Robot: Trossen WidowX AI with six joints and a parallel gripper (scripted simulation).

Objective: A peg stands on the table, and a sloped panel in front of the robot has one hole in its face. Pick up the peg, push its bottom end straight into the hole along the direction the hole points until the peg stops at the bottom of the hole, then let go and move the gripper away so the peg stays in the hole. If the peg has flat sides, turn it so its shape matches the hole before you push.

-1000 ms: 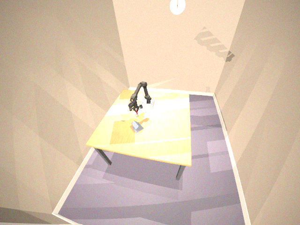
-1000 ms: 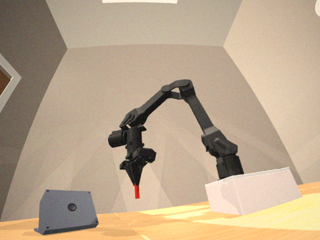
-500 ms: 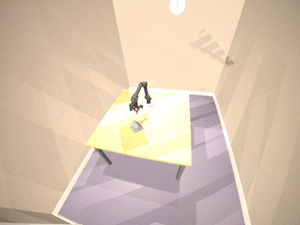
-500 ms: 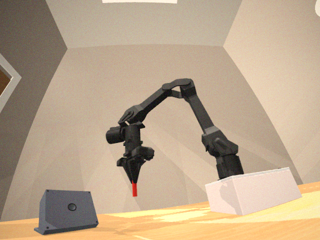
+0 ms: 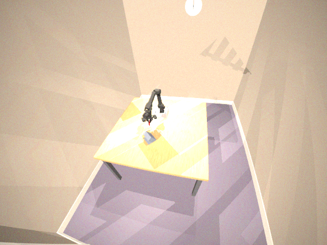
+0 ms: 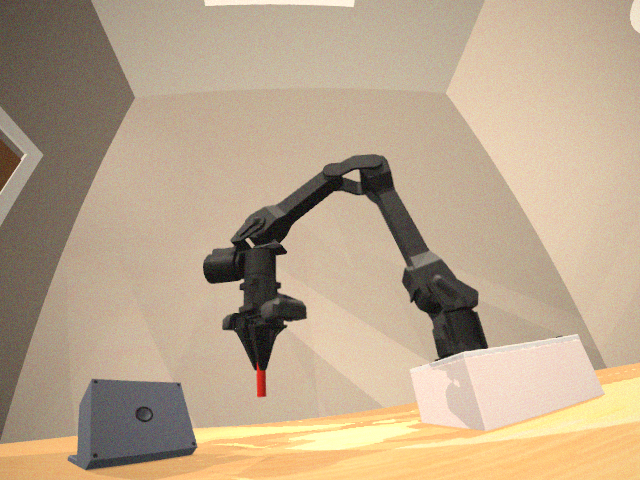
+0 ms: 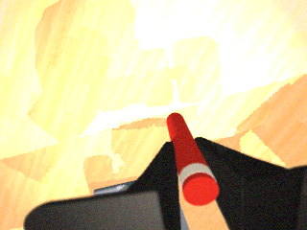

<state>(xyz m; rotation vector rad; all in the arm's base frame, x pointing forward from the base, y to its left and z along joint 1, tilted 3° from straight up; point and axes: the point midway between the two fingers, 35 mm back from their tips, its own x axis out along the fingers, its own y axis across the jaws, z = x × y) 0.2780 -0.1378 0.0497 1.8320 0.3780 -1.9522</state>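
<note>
Now: the grey sloped panel 17 cm ahead of my gripper tip, 7 cm below it and 2 cm to the left of it. Also, from my gripper tip: red peg 2 cm above.
</note>
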